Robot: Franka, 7 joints.
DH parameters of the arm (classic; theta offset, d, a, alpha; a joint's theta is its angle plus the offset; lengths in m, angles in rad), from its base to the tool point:
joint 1: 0 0.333 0 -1.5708
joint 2: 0 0 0 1.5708
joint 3: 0 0.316 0.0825 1.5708
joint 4: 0 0 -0.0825 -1.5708
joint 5: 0 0.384 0 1.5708
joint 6: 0 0 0.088 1.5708
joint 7: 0 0.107 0 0
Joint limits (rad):
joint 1: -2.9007..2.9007
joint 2: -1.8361..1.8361
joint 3: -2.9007..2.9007
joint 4: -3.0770..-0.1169
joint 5: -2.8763..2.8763
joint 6: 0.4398..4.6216
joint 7: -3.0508..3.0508
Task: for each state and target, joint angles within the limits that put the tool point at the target. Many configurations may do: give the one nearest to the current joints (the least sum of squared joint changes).
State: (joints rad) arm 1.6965 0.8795 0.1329 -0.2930 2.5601 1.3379 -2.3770
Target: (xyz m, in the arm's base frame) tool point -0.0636 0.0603 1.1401
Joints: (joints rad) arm 1.7499 0.1156 0.1802 -0.1625 2.6012 1.5697 -2.3770
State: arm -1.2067 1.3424 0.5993 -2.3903 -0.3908 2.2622 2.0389
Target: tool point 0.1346 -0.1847 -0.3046
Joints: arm -1.3187 1.7001 0.1396 -1.7679 -0.3933 2.4398 2.0389
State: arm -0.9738 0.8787 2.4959 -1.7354 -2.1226 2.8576 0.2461
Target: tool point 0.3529 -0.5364 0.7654
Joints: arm -1.4492 1.6260 2.5090 -1.2114 -2.0824 2.8262 0.2461
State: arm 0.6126 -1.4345 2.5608 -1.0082 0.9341 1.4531 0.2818
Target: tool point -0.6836 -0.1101 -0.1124
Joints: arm 0.4084 -1.7197 2.5287 -0.7127 1.0212 1.9530 0.2818
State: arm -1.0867 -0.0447 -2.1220 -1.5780 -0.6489 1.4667 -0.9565
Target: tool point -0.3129 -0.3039 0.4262
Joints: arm -0.5995 0.1122 -1.6658 -2.0631 -0.4305 1.1496 -0.9565
